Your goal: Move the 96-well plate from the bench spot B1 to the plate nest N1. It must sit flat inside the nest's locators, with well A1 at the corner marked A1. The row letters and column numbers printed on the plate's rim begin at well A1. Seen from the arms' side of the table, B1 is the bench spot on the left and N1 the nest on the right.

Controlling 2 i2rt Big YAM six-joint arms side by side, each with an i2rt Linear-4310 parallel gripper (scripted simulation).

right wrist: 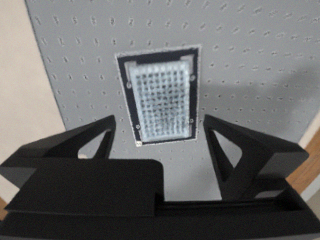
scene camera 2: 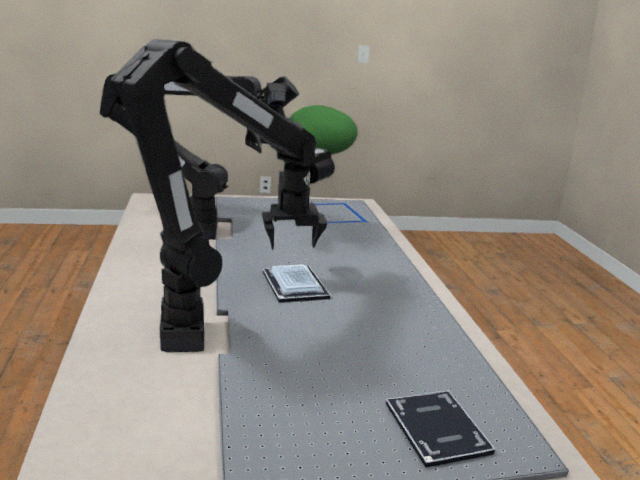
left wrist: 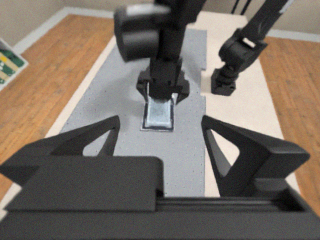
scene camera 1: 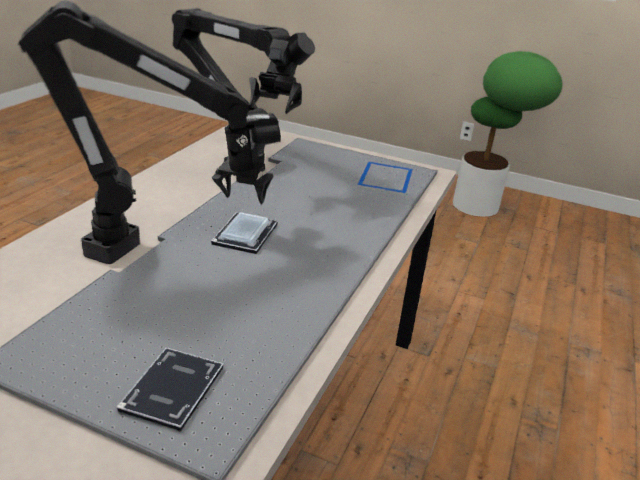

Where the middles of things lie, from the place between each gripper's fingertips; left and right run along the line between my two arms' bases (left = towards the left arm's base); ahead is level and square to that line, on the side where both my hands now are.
I see the clear 96-well plate (scene camera 2: 293, 279) 10 mm ahead of my right hand (scene camera 2: 292, 248), 10 mm to the right of it and 80 mm below it.
The clear 96-well plate is 27 cm below my left hand (scene camera 1: 268, 109), 18 cm to the right of it and 5 cm ahead of it.
